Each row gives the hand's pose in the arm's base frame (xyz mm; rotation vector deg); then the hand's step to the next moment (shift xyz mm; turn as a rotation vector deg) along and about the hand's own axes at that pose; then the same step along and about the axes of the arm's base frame.
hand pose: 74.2 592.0 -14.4 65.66 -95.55 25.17
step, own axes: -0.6 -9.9 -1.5 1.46 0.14 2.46
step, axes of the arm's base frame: 9.2 -3.4 -2.2 -1.47 -2.44 0.30
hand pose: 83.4 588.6 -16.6 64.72 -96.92 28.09
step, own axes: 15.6 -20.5 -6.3 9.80 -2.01 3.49
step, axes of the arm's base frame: 19.8 -12.2 12.7 -0.67 -8.01 6.91
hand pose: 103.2 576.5 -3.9 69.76 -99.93 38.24
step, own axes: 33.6 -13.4 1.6 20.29 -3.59 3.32
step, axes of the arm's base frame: 7.4 -21.5 28.2 -0.52 -13.20 16.16
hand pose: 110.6 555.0 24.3 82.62 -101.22 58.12
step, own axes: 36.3 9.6 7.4 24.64 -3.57 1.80
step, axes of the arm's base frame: -16.6 -23.2 25.5 -1.39 -14.02 20.61
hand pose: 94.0 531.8 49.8 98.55 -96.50 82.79
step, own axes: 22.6 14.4 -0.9 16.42 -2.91 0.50
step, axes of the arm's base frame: -18.0 -15.1 12.9 -0.75 -8.65 14.24
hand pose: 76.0 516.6 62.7 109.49 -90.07 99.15
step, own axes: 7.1 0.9 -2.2 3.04 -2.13 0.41
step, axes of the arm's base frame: -3.5 -3.1 5.9 1.23 -1.10 3.35
